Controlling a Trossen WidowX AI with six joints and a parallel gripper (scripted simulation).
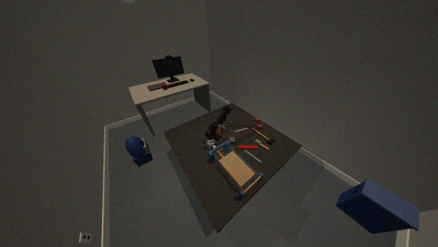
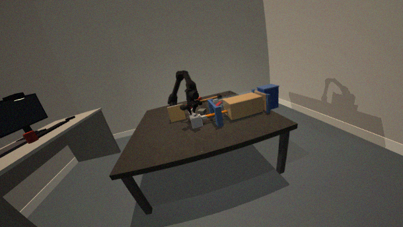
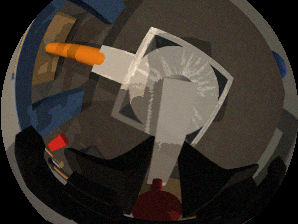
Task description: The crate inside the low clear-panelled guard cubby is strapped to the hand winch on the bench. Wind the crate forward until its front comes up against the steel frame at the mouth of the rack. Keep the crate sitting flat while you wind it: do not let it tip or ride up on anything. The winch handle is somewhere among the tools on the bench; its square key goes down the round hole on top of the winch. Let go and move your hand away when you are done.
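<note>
My gripper tip is 1 cm past the winch handle, 1 cm to the right of it and 2 cm below it. The rest, counted from my gripper tip: red knob: 2 cm behind, 5 cm to the left, 5 cm above; grey hand winch: 5 cm to the right, 6 cm below; blue frame: 18 cm ahead, 3 cm to the right, 2 cm above.
</note>
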